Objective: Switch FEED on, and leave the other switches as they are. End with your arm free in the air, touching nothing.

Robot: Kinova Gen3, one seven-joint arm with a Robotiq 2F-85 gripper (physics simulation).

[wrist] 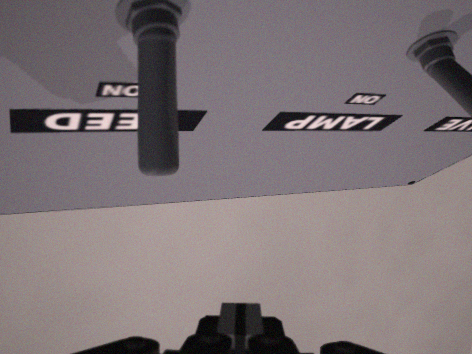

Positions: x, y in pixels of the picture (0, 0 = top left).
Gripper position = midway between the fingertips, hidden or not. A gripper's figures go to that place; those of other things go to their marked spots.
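From here, my gripper (240, 329) is 0.17 m from the lens, and there's a feed switch (158, 138) that's 0.13 m from the lens.
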